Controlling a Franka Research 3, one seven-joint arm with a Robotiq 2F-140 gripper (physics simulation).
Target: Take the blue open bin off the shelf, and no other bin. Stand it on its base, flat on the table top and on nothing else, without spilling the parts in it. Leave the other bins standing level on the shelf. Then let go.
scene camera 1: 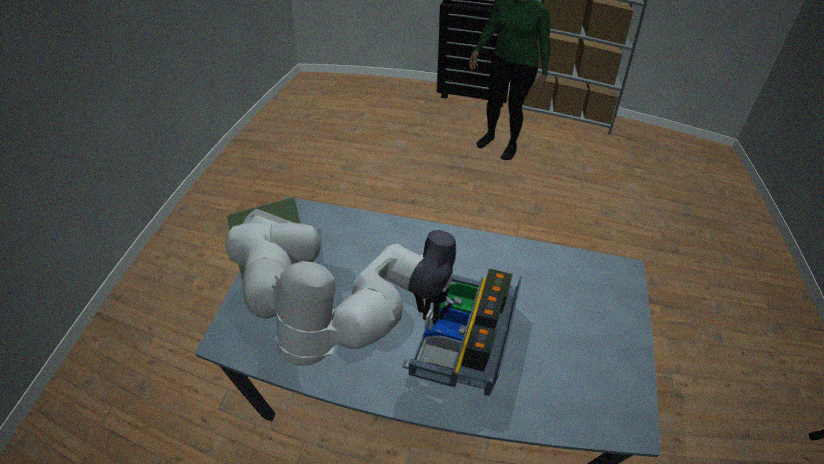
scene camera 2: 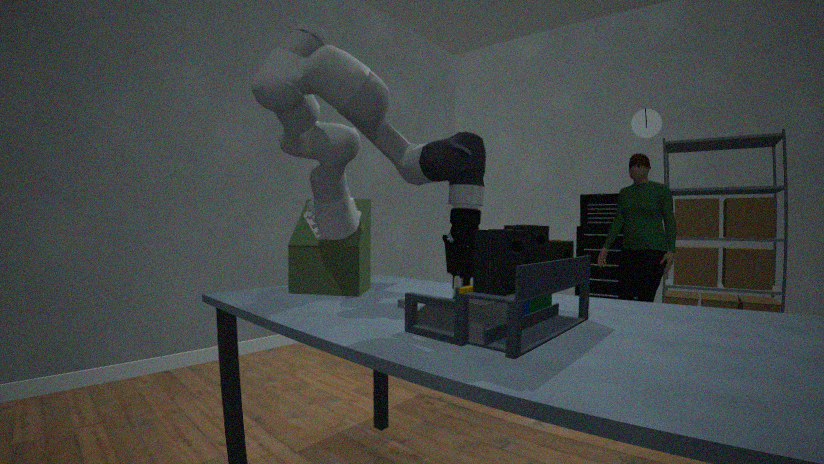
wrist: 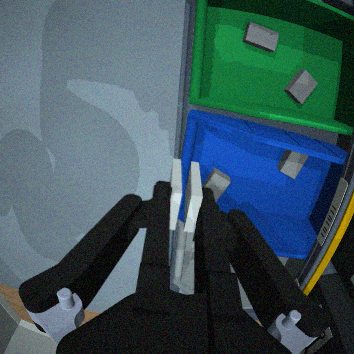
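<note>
The blue open bin (scene camera 1: 449, 327) (wrist: 260, 185) is between the green bin (scene camera 1: 461, 292) (wrist: 225, 55) and the grey bin (scene camera 1: 441, 352) in the lower level of the shelf (scene camera 1: 488, 387) (scene camera 2: 513, 331). Two grey parts show inside it, one (wrist: 293, 164) at the side and one (wrist: 218, 182) near the front wall. My gripper (scene camera 1: 429, 315) (wrist: 182, 174) points down at the bin's front wall and is shut on it, one finger outside and one inside. In the wrist view the blue bin looks slightly turned against the green bin. Its base is hidden, so its height off the shelf cannot be told.
Dark boxes with orange marks (scene camera 1: 477, 349) (scene camera 2: 494, 262) stand on the upper level, close behind the gripper. A yellow strip (scene camera 1: 469, 322) (wrist: 331, 254) runs along that level's front edge. A green block (scene camera 2: 328, 270) stands by the arm's base. A person (scene camera 1: 521, 34) (scene camera 2: 645, 216) stands beyond the table (scene camera 1: 582, 345).
</note>
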